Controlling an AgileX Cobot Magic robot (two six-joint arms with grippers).
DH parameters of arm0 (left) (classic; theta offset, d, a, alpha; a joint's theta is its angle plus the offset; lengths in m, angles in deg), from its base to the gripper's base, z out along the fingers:
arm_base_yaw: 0 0.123 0 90
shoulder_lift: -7.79 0 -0.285 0
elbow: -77.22 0 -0.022 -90
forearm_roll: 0 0.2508 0 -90
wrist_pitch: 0 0 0.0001 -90
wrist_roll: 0 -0.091 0 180
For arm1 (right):
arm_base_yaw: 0 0.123 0 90
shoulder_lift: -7.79 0 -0.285 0
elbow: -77.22 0 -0.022 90
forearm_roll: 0 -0.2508 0 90
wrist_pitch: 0 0 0.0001 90
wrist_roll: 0 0.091 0 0
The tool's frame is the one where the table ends.
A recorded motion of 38 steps. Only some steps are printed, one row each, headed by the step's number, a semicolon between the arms.
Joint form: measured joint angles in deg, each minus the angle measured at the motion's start. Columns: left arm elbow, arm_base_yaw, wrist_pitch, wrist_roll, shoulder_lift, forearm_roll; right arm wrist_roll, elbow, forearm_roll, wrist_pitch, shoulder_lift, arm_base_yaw.
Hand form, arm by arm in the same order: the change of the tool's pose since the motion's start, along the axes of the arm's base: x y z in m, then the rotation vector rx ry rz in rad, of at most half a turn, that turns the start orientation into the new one. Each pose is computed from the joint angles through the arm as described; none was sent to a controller.
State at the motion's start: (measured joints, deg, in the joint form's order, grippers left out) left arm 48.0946 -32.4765 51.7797 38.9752 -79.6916 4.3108; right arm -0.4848 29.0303 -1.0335 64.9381 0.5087 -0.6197
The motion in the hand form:
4: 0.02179 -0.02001 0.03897 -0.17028 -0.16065 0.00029; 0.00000 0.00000 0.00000 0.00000 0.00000 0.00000
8: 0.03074 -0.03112 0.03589 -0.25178 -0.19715 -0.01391; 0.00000 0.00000 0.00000 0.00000 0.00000 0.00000
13: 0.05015 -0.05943 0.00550 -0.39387 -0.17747 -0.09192; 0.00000 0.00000 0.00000 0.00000 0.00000 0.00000
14: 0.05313 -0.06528 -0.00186 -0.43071 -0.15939 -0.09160; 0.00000 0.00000 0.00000 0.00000 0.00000 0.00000
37: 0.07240 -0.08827 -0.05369 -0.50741 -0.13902 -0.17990; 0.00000 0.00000 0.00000 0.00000 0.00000 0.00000
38: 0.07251 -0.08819 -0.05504 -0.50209 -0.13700 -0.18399; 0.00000 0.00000 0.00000 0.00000 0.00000 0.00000
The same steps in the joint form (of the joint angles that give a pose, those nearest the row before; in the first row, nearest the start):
4: 7.65 -0.06 -5.22 -1.30 0.18 -3.90; 0.00 0.00 0.00 0.00 0.00 0.00
8: 7.96 -0.06 -11.00 -4.23 -1.66 -8.24; 0.00 0.00 0.00 0.00 0.00 0.00
13: 7.96 -0.06 -20.62 -21.25 -9.51 -26.08; 0.00 0.00 0.00 0.00 0.00 0.00
14: 7.96 -0.06 -21.79 -25.43 -11.27 -31.51; 0.00 0.00 0.00 0.00 0.00 0.00
37: 7.96 -0.06 -27.68 -54.96 -22.27 -57.58; 0.00 0.00 0.00 0.00 0.00 0.00
38: 7.96 -0.06 -27.68 -54.96 -22.46 -57.23; 0.00 0.00 0.00 0.00 0.00 0.00

